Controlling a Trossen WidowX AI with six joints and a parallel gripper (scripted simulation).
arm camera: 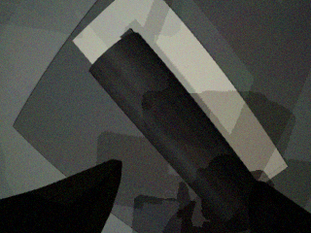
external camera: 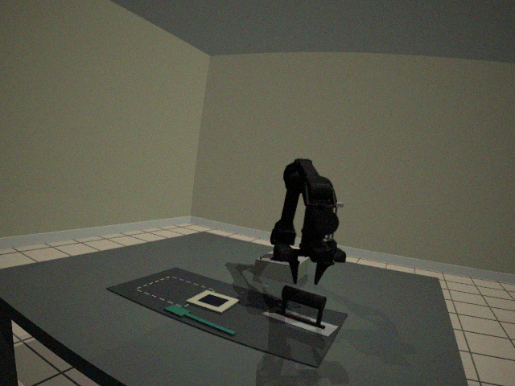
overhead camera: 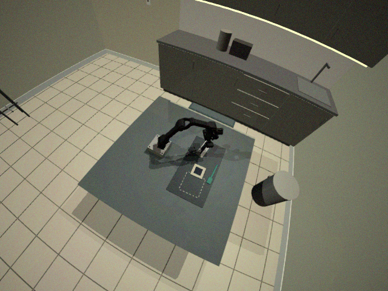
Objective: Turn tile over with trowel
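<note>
Right now the trowel is 7 cm below my gripper tip and 2 cm to the right of it. Round my gripper tip: tile (25 cm to the right, 10 cm below, 1 cm ahead); dark mat (21 cm to the right, 13 cm below, 1 cm ahead); green flat tool (25 cm to the right, 14 cm ahead, 11 cm below).
</note>
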